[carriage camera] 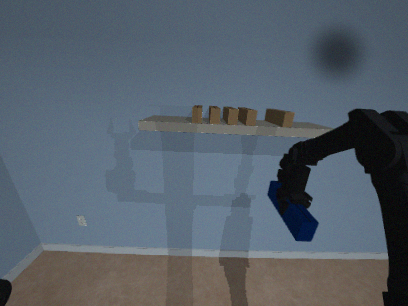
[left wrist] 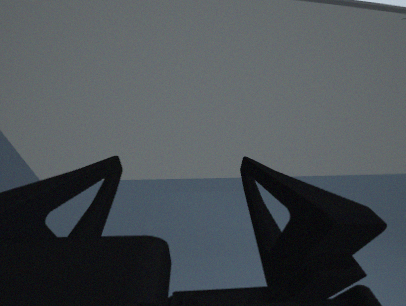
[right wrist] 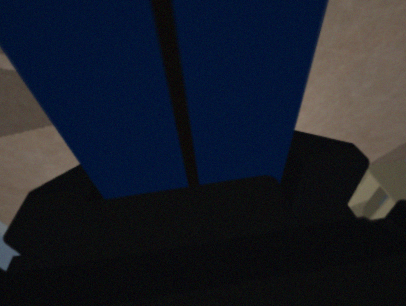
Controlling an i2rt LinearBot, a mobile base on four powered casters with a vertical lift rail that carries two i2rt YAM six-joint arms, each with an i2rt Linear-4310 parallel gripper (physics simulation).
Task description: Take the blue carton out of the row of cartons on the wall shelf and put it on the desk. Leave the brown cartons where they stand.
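Places are measured from the left arm's base along level axes (x back, y right, z up), in metres.
Pixels of known places: left gripper, between the fingertips: (left wrist: pixel 182 162); right gripper, between the fingertips: (carriage camera: pixel 287 215).
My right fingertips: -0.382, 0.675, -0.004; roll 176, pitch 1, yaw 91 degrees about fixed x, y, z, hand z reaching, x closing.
For each thing: its top centre in the pictures, then the offset to it from my right fingertips, as dx, dy, dz. Level surfaces: height alone.
- blue carton, centre of its top: (right wrist: pixel 199 216) (carriage camera: pixel 290 197) -0.018, +0.000, +0.069
- rightmost brown carton, centre of its top: (carriage camera: pixel 279 110) -0.471, +0.092, +0.364
- socket, centre of its top: (carriage camera: pixel 80 215) -0.546, -1.436, -0.630
- brown floor, height of its surface: dz -1.087
The blue carton (carriage camera: pixel 304 223) (right wrist: pixel 240 90) is held in the air in front of the wall, below the shelf's right part, its near end tilted down in the carriage view. My right gripper (carriage camera: pixel 294 202) (right wrist: pixel 190 129) is shut on it around its middle; the fingertips are largely hidden. My left gripper (left wrist: pixel 182 162) is open, with nothing between its fingers. Brown cartons (carriage camera: pixel 214 115) (carriage camera: pixel 247 117) stand in a row on the wall shelf (carriage camera: pixel 170 127), with a wider gap before the rightmost brown carton (carriage camera: pixel 279 118). The desk does not show in the carriage view.
The blue wall (carriage camera: pixel 100 60) is behind the shelf, and a socket (carriage camera: pixel 81 220) is low on it. The brown floor (carriage camera: pixel 110 280) lies below. My right arm (carriage camera: pixel 387 200) fills the right edge. A pale yellowish object (right wrist: pixel 372 195) shows at the right wrist view's right edge.
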